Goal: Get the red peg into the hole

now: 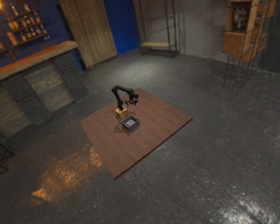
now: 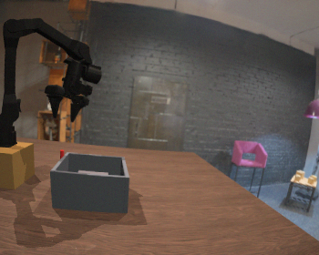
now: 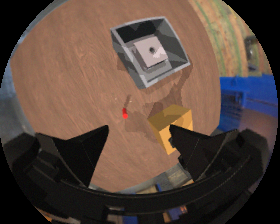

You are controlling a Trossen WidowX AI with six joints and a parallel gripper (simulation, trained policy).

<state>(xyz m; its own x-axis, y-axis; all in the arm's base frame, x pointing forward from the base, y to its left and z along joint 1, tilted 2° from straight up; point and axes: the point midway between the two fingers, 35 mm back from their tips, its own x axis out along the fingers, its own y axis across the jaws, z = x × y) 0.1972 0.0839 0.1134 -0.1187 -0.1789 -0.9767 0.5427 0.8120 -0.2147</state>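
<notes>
Now: the red peg 10 mm behind my gripper tip, 20 mm to the left of it and 150 mm below it. From my gripper tip the other things lie so: plate (120 mm ahead, 170 mm to the right, 150 mm below); then grey box (120 mm ahead, 170 mm to the right, 170 mm below).
</notes>
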